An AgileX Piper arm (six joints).
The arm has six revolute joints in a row. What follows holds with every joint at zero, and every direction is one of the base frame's.
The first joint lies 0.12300 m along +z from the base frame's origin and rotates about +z.
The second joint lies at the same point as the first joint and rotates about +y.
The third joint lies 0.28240 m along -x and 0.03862 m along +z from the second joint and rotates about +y.
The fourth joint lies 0.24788 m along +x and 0.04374 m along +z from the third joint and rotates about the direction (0.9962, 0, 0.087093).
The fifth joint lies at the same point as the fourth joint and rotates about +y.
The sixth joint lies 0.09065 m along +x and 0.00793 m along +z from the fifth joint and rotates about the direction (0.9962, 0, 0.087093).
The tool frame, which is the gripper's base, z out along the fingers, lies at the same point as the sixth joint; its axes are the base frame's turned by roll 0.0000, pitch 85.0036 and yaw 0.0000 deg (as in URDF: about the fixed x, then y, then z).
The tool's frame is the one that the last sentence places.
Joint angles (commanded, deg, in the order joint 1, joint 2, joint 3, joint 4, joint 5, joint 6), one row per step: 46.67 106.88 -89.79 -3.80 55.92 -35.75; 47.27 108.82 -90.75 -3.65 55.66 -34.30; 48.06 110.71 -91.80 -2.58 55.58 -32.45; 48.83 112.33 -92.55 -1.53 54.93 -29.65; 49.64 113.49 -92.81 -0.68 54.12 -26.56; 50.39 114.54 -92.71 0.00 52.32 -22.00; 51.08 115.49 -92.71 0.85 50.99 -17.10
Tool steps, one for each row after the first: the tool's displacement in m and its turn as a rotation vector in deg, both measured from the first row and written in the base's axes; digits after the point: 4 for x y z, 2 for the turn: 0.0016 0.0083 -0.0089 0.00 0.94 -0.76; 0.0009 0.0180 -0.0174 0.64 2.66 -1.94; -0.0004 0.0272 -0.0253 1.89 4.25 -4.01; -0.0030 0.0350 -0.0322 3.12 5.72 -6.29; -0.0052 0.0426 -0.0395 5.20 7.02 -9.92; -0.0077 0.0494 -0.0459 7.20 8.77 -14.03
